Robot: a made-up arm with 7 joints. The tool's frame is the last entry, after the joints.
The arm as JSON. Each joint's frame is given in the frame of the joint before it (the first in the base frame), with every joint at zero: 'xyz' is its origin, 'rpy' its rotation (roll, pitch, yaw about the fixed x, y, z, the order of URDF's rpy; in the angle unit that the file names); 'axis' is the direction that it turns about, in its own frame. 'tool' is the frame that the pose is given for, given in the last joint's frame.
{
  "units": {
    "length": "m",
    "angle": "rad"
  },
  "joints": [
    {
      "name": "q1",
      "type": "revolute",
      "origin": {
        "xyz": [
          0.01,
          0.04,
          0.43
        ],
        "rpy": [
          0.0,
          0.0,
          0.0
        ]
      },
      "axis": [
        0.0,
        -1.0,
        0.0
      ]
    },
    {
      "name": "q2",
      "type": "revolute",
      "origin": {
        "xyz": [
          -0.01,
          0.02,
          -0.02
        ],
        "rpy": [
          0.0,
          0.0,
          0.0
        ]
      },
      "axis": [
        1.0,
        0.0,
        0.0
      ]
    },
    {
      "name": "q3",
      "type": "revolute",
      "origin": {
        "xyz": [
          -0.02,
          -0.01,
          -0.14
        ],
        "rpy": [
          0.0,
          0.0,
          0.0
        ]
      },
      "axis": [
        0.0,
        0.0,
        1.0
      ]
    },
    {
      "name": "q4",
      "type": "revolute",
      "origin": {
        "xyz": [
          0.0,
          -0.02,
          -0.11
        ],
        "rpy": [
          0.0,
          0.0,
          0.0
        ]
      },
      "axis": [
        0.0,
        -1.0,
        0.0
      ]
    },
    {
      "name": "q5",
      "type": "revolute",
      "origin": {
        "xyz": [
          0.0,
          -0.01,
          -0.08
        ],
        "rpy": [
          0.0,
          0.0,
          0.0
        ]
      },
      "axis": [
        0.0,
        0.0,
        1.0
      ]
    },
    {
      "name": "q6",
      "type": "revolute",
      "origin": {
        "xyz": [
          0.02,
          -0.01,
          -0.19
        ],
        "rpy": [
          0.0,
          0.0,
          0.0
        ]
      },
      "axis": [
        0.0,
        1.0,
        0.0
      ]
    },
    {
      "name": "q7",
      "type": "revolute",
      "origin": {
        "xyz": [
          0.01,
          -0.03,
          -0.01
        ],
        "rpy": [
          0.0,
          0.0,
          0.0
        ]
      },
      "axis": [
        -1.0,
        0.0,
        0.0
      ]
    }
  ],
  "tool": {
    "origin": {
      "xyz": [
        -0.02,
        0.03,
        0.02
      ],
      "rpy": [
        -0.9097,
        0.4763,
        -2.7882
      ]
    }
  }
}
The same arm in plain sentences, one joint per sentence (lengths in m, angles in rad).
The arm has seven revolute joints in a row. What follows holds with every joint at zero, and every direction is one of the base frame's.
Joint 1 lies 0.01 m along +x and 0.04 m along +y and 0.43 m along +z from the base frame's origin and rotates about -y.
Joint 2 lies 0.01 m along -x and 0.02 m along +y and 0.02 m along -z from joint 1 and rotates about +x.
Joint 3 lies 0.02 m along -x and 0.01 m along -y and 0.14 m along -z from joint 2 and rotates about +z.
Joint 4 lies 0.02 m along -y and 0.11 m along -z from joint 3 and rotates about -y.
Joint 5 lies 0.01 m along -y and 0.08 m along -z from joint 4 and rotates about +z.
Joint 6 lies 0.02 m along +x and 0.01 m along -y and 0.19 m along -z from joint 5 and rotates about +y.
Joint 7 lies 0.01 m along +x and 0.03 m along -y and 0.01 m along -z from joint 6 and rotates about -x.
The tool frame, which is the frame that the pose is given for, lies 0.02 m along -x and 0.03 m along +y and 0.02 m along +z from joint 7; its axes are the base frame's turned by roll -0.9097, pitch 0.4763 and yaw -2.7882 rad (as in URDF: about the fixed x, then y, then z).

